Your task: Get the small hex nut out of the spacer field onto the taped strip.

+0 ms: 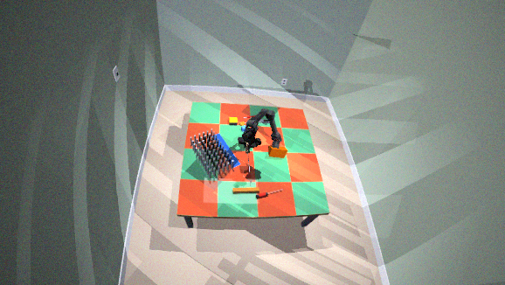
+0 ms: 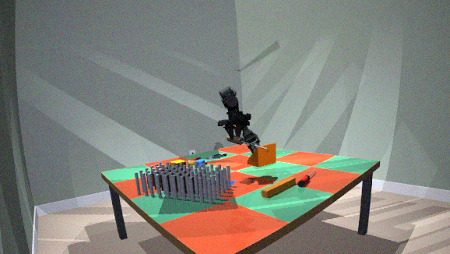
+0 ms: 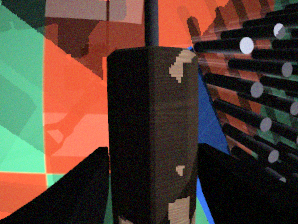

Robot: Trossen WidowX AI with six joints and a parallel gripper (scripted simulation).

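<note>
Now: the blue taped strip 180 mm ahead of my gripper tip, 110 mm to the right of it and 210 mm below it. Also, from my gripper tip: blue block: 40 mm ahead, 390 mm to the right, 190 mm below; orange level: 40 mm behind, 290 mm to the left, 200 mm below; yellow block: 160 mm ahead, 460 mm to the right, 190 mm below.
</note>
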